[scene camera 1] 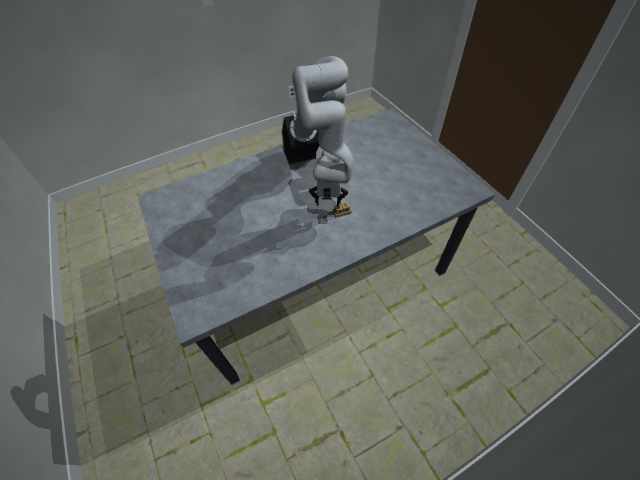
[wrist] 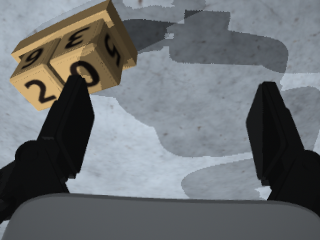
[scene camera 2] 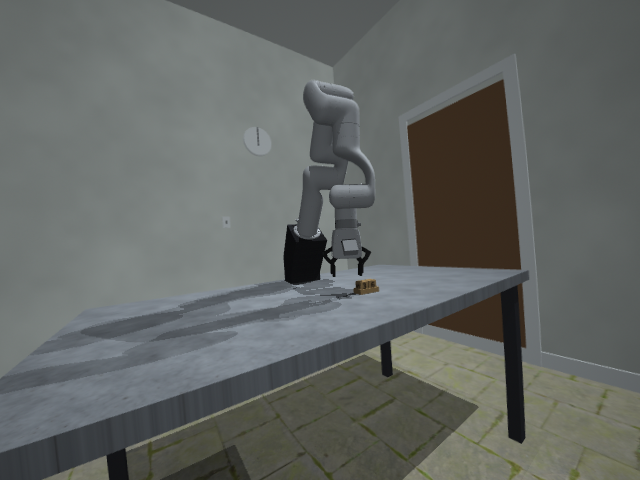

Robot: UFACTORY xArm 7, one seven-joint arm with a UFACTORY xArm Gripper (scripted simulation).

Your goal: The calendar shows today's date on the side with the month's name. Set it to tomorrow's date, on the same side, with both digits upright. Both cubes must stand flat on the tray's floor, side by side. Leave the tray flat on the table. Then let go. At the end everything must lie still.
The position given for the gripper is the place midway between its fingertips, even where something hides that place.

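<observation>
Scene camera 2 shows the gripper [scene camera 2: 347,276]. Wrist view: the gripper [wrist: 171,98] again, with a calendar cube [wrist: 91,51] and another calendar cube [wrist: 35,78].
</observation>
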